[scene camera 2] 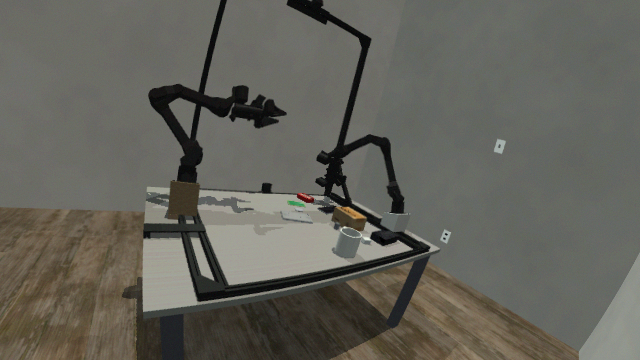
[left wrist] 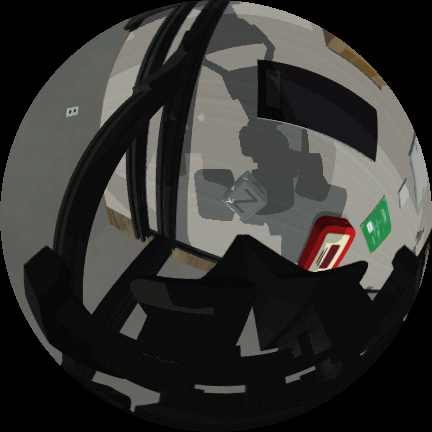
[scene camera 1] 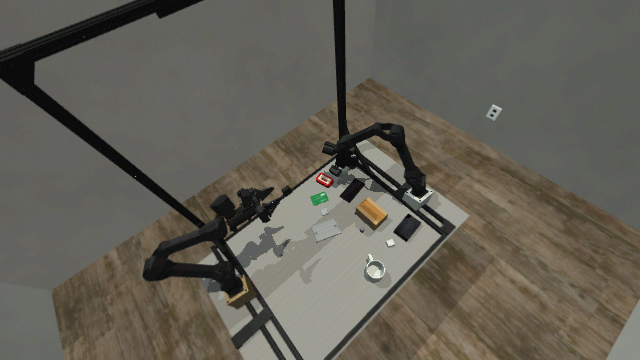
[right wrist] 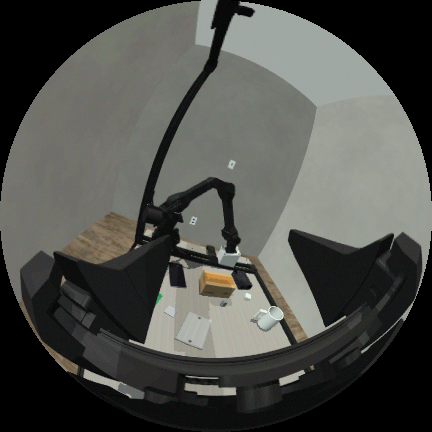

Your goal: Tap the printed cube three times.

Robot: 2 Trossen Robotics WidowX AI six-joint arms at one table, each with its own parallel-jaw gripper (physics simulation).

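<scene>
The printed cube (left wrist: 244, 200) is small and grey with a dark mark on its top face. It sits on the table in the arm's shadow, near the black frame rail at the far corner. My left gripper (scene camera 1: 336, 171) (scene camera 2: 326, 193) (left wrist: 241, 239) is shut and empty. It points down and hangs a little above the cube, apart from it. I cannot make out the cube in the scene views. My right gripper (scene camera 1: 273, 198) (scene camera 2: 281, 117) (right wrist: 232, 239) is open and empty, held high over the other end of the table, far from the cube.
A red device (scene camera 1: 324, 179) (left wrist: 328, 245) lies close beside the cube, then a green card (scene camera 1: 319, 198) and a black slab (scene camera 1: 352, 190). Farther off are a wooden box (scene camera 1: 371, 212), a grey plate (scene camera 1: 326, 230), a white mug (scene camera 1: 375, 269) and a black pad (scene camera 1: 407, 227).
</scene>
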